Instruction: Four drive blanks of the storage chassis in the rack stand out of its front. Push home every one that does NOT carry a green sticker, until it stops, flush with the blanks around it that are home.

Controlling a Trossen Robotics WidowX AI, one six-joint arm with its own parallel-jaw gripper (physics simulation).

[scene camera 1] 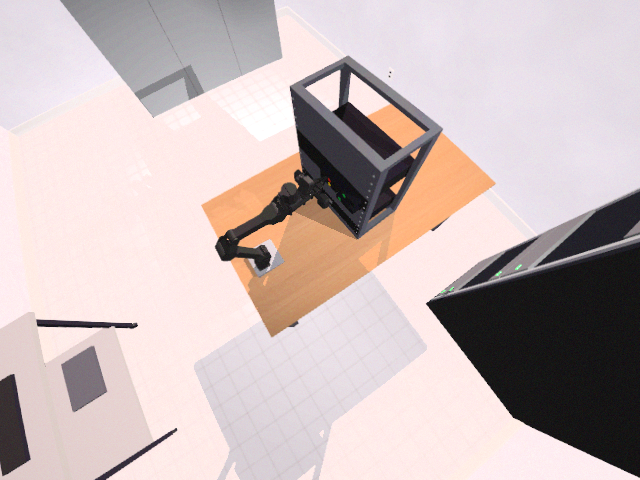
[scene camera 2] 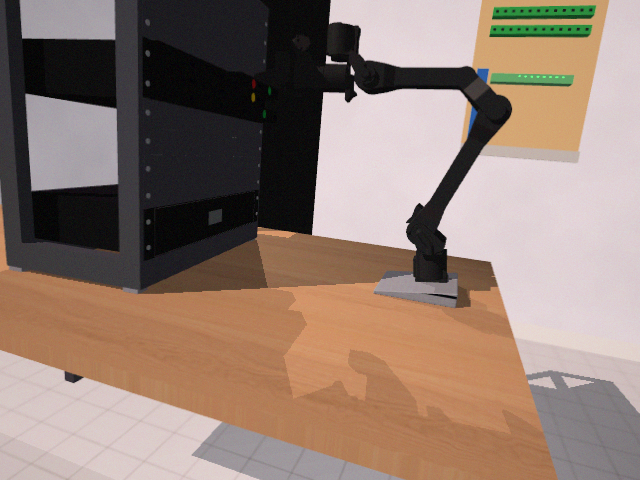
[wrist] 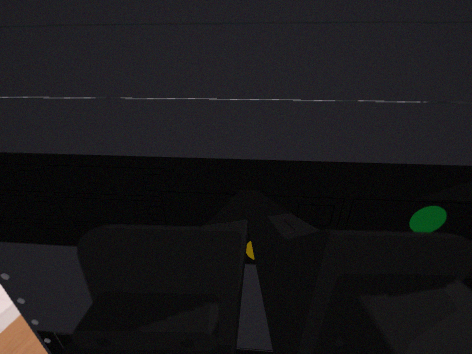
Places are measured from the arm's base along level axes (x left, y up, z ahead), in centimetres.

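Pixels of known places: gripper, between the fingertips: [scene camera 1: 327, 177] [scene camera 2: 254, 77] [wrist: 247, 197]; arm's base, origin of its link: [scene camera 1: 262, 263] [scene camera 2: 431, 278].
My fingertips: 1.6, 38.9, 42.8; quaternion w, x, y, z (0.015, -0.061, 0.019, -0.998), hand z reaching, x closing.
Observation:
Ahead of a thing's pixels: the offset from my fingertips to its top centre, as dx, dy, dz. "pt": to the spot under its first point. Level surfaces: height alone.
The storage chassis @(pt +18.1, -4.9, +3.1) [scene camera 2: 193, 85] [wrist: 100, 175] is a black band across the rack [scene camera 1: 338, 136] [scene camera 2: 129, 155]. Its blanks are near black, so how far each stands out is hard to tell. A red sticker @(pt -0.2, -2.4, +0.6) [scene camera 1: 328, 180] [scene camera 2: 253, 83] and a yellow sticker @(-0.9, -3.2, +0.6) [scene camera 1: 329, 184] [scene camera 2: 253, 97] [wrist: 250, 250] sit one above the other. A green sticker @(-10.3, -0.3, +1.0) [scene camera 1: 343, 195] [scene camera 2: 269, 90] [wrist: 428, 219] and a lower green sticker @(-7.8, -6.0, +0.9) [scene camera 1: 339, 198] [scene camera 2: 264, 114] sit to one side. My gripper [wrist: 247, 197] is shut and empty, its tips at the chassis front; contact is unclear. The red sticker does not show in the wrist view; the fingers partly cover the yellow.
Grey panels [wrist: 235, 127] lie above and below the chassis. A black unit with a grey label @(pt +5.7, -30.7, +5.2) [scene camera 2: 215, 216] is low in the rack. The rack and the arm's base plate [scene camera 2: 398, 284] stand on the wooden table @(dy -41.0) [scene camera 1: 320, 258] [scene camera 2: 232, 335]. A large black cabinet [scene camera 1: 547, 335] stands beyond the table.

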